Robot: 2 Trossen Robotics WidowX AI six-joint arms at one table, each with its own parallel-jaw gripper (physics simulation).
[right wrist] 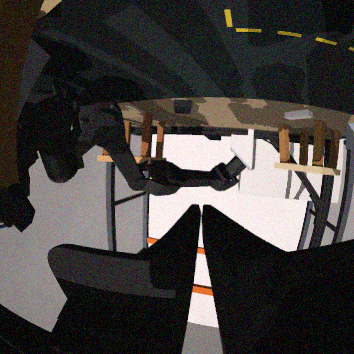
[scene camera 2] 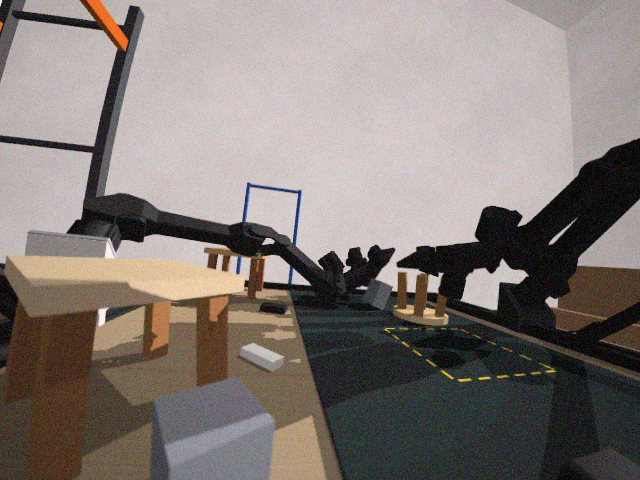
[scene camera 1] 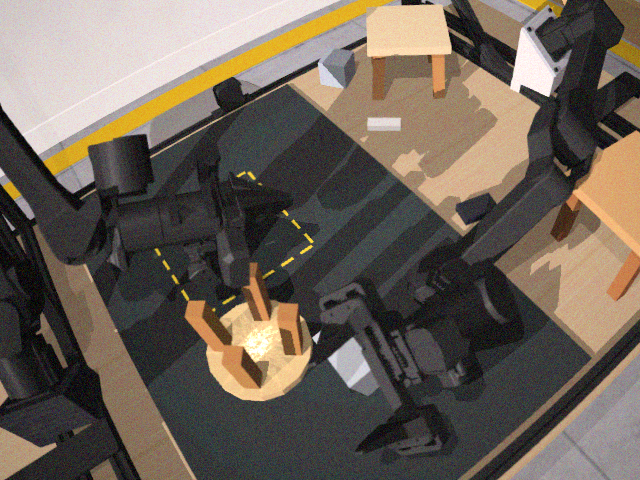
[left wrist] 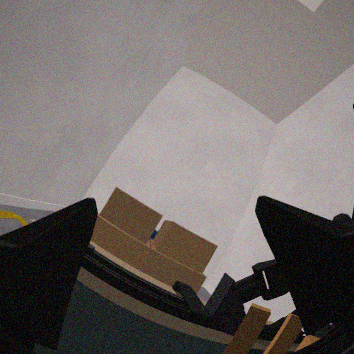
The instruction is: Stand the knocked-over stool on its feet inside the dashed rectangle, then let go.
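Pixels of known places: left gripper, fingertip midpoint: point(scene camera 2: 389, 256) point(scene camera 1: 335, 410) point(left wrist: 178, 205); right gripper, fingertip midpoint: point(right wrist: 199, 211) point(scene camera 2: 397, 264) point(scene camera 1: 291, 199); left arm's base at its link origin: point(right wrist: 241, 159) point(scene camera 2: 82, 255) point(scene camera 1: 552, 39); right arm's base at its link origin: point(scene camera 2: 526, 298) point(scene camera 1: 37, 389) point(left wrist: 235, 293).
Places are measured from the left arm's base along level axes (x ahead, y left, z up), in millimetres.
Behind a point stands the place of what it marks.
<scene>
The round stool point(scene camera 1: 281, 374) {x 700, y 23, z -81 mm} point(scene camera 2: 421, 315) {x 652, y -67, z -78 mm} lies upside down on the dark mat, seat below and legs pointing up, outside the dashed rectangle point(scene camera 1: 312, 241) {x 526, y -91, z -95 mm} point(scene camera 2: 467, 380) point(right wrist: 248, 30) {x 525, y -99, z -95 mm}, by its lower corner in scene camera 1. Parts of its legs also show at the bottom of the left wrist view and the left edge of the right wrist view. My right gripper point(scene camera 1: 291, 199) {x 554, y -77, z 35 mm} point(right wrist: 199, 211) {x 554, y -77, z 35 mm} is shut and empty, above the rectangle in scene camera 1. My left gripper point(scene camera 1: 336, 407) {x 715, y 140, z 56 mm} point(left wrist: 178, 205) {x 715, y 140, z 56 mm} is open and empty, right of the stool, one finger close to the seat rim.
A pale block point(scene camera 1: 356, 369) {x 652, y 105, z -23 mm} point(scene camera 2: 377, 294) {x 611, y 50, z -53 mm} is beside the stool, partly behind my left gripper. A square stool point(scene camera 1: 408, 31) {x 156, y -196, z 15 mm} point(scene camera 2: 129, 273) {x 153, y -249, z 15 mm}, a grey-blue block point(scene camera 1: 336, 68) {x 240, y -294, z -55 mm} point(scene camera 2: 214, 434) {x 221, y -331, z -49 mm}, a white bar point(scene camera 1: 383, 124) {x 280, y -157, z -88 mm} point(scene camera 2: 262, 356) {x 273, y -172, z -88 mm}, a dark block point(scene camera 1: 475, 208) {x 341, y 61, z -86 mm} and an orange-topped stool point(scene camera 1: 615, 186) {x 283, y 221, z 26 mm} stand off the mat.
</scene>
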